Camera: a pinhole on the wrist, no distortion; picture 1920 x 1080 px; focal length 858.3 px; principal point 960.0 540.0 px. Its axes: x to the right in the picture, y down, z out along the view. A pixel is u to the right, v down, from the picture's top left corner.
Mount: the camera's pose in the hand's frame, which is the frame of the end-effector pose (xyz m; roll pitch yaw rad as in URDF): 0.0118 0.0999 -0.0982 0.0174 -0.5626 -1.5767
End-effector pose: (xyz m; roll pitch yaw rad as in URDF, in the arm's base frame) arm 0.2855 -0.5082 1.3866 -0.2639 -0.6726 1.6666
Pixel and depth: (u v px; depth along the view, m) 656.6 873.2 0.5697
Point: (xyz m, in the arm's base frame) -0.3492 -0.4667 1.6210
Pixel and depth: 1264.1 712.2 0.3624
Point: 0.0430 -0.6074 1.6077
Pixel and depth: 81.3 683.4 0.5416
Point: -0.5729 -0.4137 1.3216
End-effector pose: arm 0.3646 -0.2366 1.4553 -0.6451 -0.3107 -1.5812
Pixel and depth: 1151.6 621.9 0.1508
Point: 0.5141 -0.2772 1.4118
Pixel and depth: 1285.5 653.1 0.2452
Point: 0.5816 -0.2662 1.5016
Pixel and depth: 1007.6 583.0 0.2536
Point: 0.6172 -0.2698 1.4281
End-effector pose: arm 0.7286 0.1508 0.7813 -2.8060 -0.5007 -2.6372
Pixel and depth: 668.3 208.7 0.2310
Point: 0.6054 0.3744 0.6145
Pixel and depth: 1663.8 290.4 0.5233
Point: 0.6988 -0.0637 0.2318
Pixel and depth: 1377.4 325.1 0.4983
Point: 0.6193 0.0938 0.3035
